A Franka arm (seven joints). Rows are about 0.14 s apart.
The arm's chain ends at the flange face. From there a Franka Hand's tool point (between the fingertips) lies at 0.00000 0.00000 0.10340 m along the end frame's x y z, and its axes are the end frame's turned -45 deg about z.
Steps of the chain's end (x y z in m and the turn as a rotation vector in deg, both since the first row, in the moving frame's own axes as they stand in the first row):
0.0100, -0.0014, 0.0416, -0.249, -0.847, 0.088
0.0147, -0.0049, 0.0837, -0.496, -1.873, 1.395
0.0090, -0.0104, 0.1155, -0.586, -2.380, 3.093
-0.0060, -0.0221, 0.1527, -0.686, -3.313, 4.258
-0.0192, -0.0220, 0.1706, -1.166, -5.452, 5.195
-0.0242, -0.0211, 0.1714, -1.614, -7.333, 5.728
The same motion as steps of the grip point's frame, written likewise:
0.0067, 0.0053, 0.0416, 0.423, -0.775, 0.088
0.0109, 0.0051, 0.0836, 0.974, -1.675, 1.395
0.0100, -0.0034, 0.1154, 1.269, -2.097, 3.093
0.0064, -0.0234, 0.1525, 1.858, -2.828, 4.258
-0.0062, -0.0350, 0.1701, 3.031, -4.680, 5.195
-0.0132, -0.0399, 0.1705, 4.044, -6.326, 5.728

